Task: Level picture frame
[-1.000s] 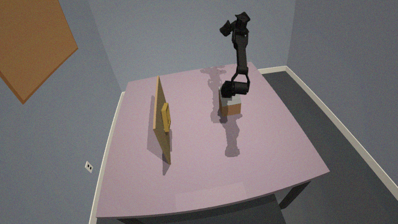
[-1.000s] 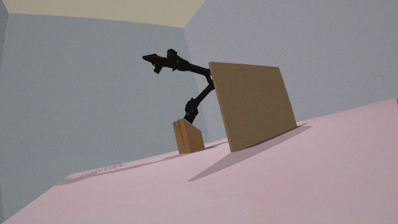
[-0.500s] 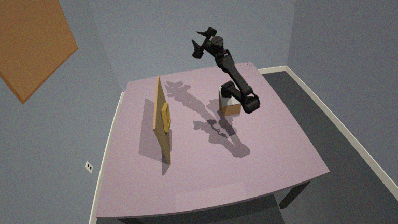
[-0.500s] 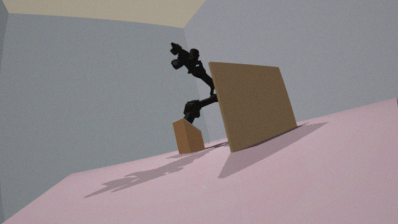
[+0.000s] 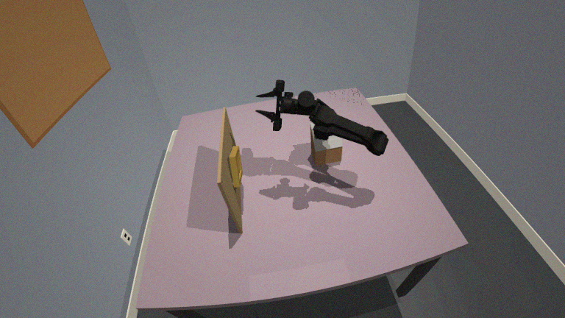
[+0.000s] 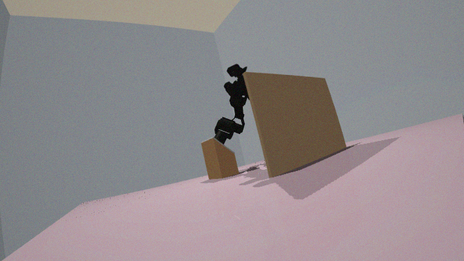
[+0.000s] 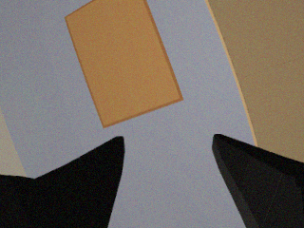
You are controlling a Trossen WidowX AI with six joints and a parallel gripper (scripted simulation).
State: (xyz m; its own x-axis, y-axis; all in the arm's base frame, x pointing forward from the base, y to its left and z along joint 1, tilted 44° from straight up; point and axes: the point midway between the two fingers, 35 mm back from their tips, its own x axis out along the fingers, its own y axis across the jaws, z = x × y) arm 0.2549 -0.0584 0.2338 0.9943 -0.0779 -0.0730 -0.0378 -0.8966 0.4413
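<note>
Right now my gripper tip is 230 mm above the picture frame, 120 mm short of it and 90 mm to the right of it. Round my gripper tip: brown wall panel 250 mm below, 130 mm ahead, 80 mm to the left.
</note>
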